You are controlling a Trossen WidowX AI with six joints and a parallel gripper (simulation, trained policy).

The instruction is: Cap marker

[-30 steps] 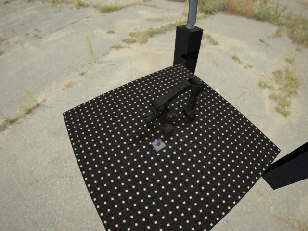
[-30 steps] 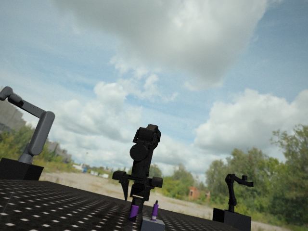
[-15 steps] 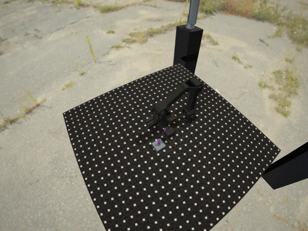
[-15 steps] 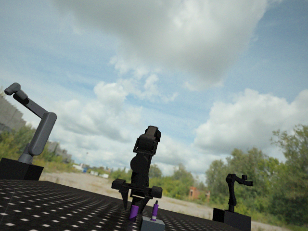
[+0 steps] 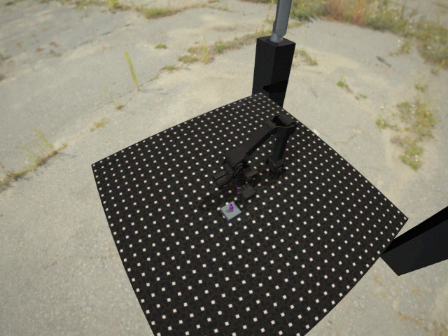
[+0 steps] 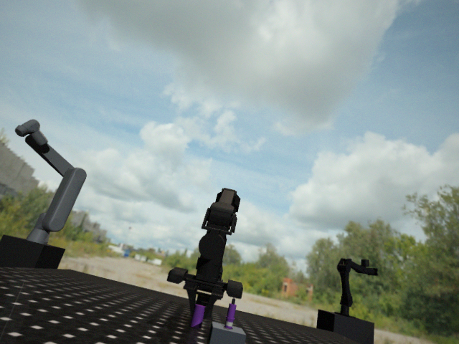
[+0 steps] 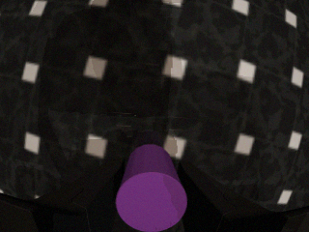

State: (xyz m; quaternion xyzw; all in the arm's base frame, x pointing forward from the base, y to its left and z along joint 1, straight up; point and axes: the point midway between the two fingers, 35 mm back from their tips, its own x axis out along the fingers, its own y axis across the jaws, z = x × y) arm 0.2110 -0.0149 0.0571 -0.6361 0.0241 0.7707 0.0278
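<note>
My gripper tip is 110 mm short of the grey holder block, 70 mm to the right of it and 10 mm above it. Round my gripper tip: purple cap (10 mm ahead).
</note>
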